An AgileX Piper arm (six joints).
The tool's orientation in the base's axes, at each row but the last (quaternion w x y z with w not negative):
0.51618, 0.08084, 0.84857, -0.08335
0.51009, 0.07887, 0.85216, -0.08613
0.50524, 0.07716, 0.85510, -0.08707
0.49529, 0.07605, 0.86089, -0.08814
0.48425, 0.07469, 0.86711, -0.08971
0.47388, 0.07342, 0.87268, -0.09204
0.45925, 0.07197, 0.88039, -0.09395
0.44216, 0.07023, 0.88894, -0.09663
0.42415, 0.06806, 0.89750, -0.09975
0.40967, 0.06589, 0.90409, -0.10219
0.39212, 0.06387, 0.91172, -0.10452
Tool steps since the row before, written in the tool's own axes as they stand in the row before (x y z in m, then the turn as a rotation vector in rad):
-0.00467, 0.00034, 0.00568, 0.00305, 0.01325, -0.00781
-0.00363, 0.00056, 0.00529, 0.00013, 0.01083, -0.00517
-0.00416, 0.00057, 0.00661, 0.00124, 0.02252, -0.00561
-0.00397, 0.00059, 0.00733, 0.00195, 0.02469, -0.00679
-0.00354, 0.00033, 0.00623, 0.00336, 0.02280, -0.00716
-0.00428, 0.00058, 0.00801, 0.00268, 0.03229, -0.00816
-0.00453, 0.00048, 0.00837, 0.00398, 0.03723, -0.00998
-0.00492, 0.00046, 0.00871, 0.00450, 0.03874, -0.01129
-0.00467, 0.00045, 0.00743, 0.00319, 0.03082, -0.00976
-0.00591, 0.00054, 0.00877, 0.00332, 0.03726, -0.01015
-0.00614, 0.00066, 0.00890, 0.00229, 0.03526, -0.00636
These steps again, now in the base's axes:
0.00710, -0.00119, 0.00156, -0.00516, 0.01481, 0.00006
0.00635, -0.00083, 0.00071, -0.00208, 0.01172, 0.00157
0.00773, -0.00113, 0.00047, -0.00041, 0.02324, -0.00002
0.00826, -0.00126, -0.00023, -0.00128, 0.02565, -0.00022
0.00706, -0.00125, -0.00022, -0.00273, 0.02395, -0.00108
0.00895, -0.00146, -0.00073, -0.00113, 0.03338, -0.00084
0.00933, -0.00165, -0.00101, -0.00226, 0.03866, -0.00138
0.00977, -0.00178, -0.00126, -0.00327, 0.04045, -0.00118
0.00860, -0.00150, -0.00104, -0.00294, 0.03235, -0.00016
0.01036, -0.00178, -0.00126, -0.00200, 0.03870, -0.00085
0.01058, -0.00171, -0.00159, 0.00097, 0.03581, -0.00236

